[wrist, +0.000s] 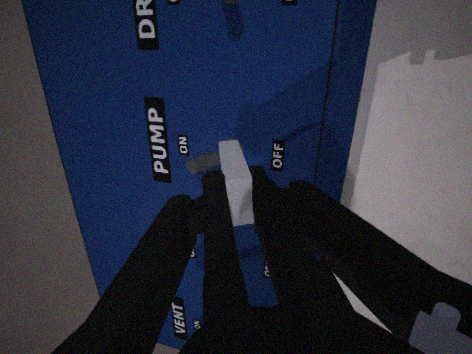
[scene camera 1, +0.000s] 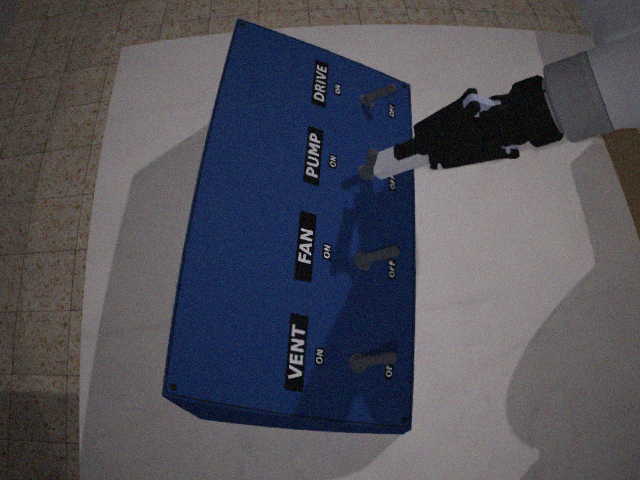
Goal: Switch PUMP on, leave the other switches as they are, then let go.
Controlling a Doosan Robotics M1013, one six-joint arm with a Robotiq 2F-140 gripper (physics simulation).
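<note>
The blue switch panel carries four grey levers. The PUMP lever leans toward its ON mark in the wrist view, at a different angle from the others. The DRIVE lever, FAN lever and VENT lever lean to their OFF side. My gripper is shut and empty. Its pale fingertips are right at the PUMP lever, on the OFF side, and hide part of the lever in the wrist view. Whether they touch it is not clear.
The panel rests on a pale table above a tiled floor. The DRIVE lever is above the gripper and the FAN lever below it in the scene view. The arm reaches in from the upper right. Shadows darken the lower right of the panel.
</note>
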